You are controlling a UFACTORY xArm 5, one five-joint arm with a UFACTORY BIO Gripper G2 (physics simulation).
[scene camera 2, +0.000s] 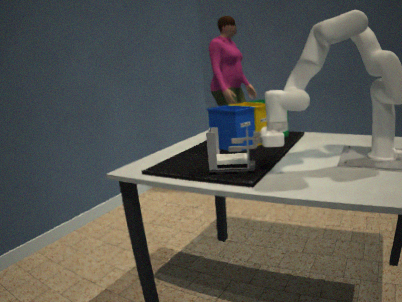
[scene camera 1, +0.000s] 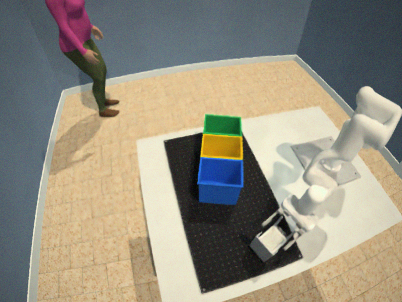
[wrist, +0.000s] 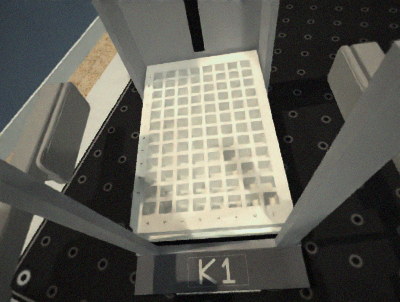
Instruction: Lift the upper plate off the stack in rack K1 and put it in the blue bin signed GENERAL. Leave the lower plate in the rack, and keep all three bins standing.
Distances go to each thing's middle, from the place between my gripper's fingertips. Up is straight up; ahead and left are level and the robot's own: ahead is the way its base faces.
My gripper is now 5 cm above the whitish plate (wrist: 209,165) and 1 cm to the right of it. From my hand the other things lie so: green bin (scene camera 1: 213,124) 54 cm to the right, 12 cm ahead; blue bin (scene camera 1: 220,181) 28 cm to the right, 17 cm ahead; yellow bin (scene camera 1: 213,146) 41 cm to the right, 15 cm ahead.
